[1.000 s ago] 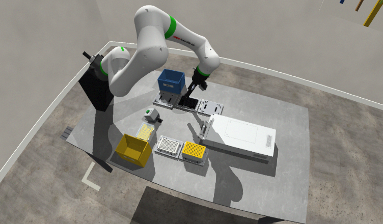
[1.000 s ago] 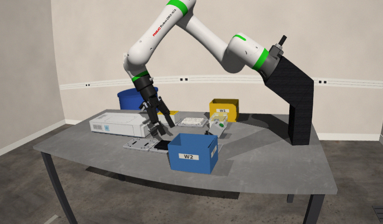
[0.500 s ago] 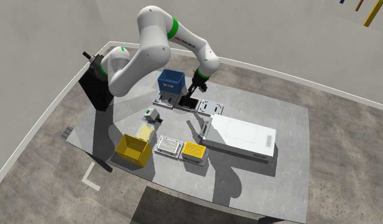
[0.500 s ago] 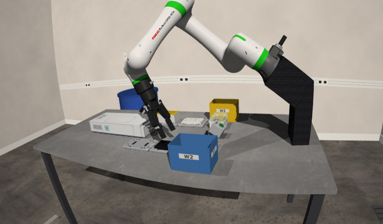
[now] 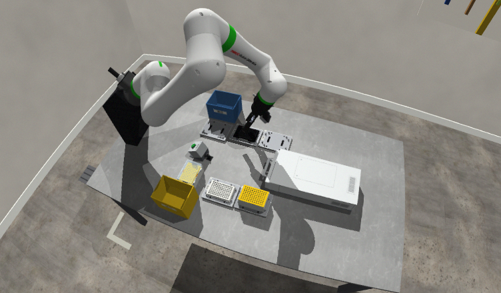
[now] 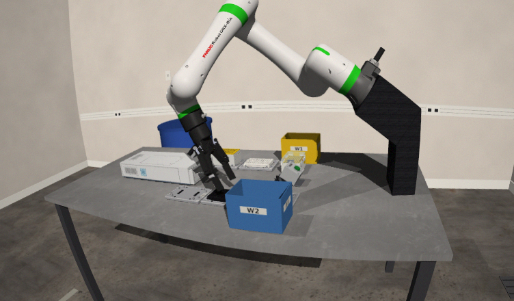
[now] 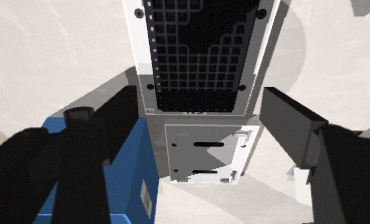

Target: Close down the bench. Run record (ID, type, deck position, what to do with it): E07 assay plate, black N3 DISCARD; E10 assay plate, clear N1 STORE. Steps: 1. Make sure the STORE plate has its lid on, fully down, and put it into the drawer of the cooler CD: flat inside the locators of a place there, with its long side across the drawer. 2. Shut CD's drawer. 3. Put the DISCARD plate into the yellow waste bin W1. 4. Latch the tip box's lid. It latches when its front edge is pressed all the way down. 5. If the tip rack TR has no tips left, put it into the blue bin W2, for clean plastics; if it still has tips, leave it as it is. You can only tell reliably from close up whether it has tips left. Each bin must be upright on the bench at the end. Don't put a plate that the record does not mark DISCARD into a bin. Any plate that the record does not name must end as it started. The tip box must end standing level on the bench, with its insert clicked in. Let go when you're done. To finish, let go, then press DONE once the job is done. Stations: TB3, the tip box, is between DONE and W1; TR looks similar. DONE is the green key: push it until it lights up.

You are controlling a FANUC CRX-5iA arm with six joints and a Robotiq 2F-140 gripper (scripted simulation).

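Now: hand 7 cm above the black assay plate. Round my hand: green DONE key (27 cm behind, 15 cm to the right, 2 cm below); clear lid (25 cm ahead, 25 cm to the right, 6 cm below); blue bin W2 (15 cm behind, 17 cm to the left, 5 cm below).
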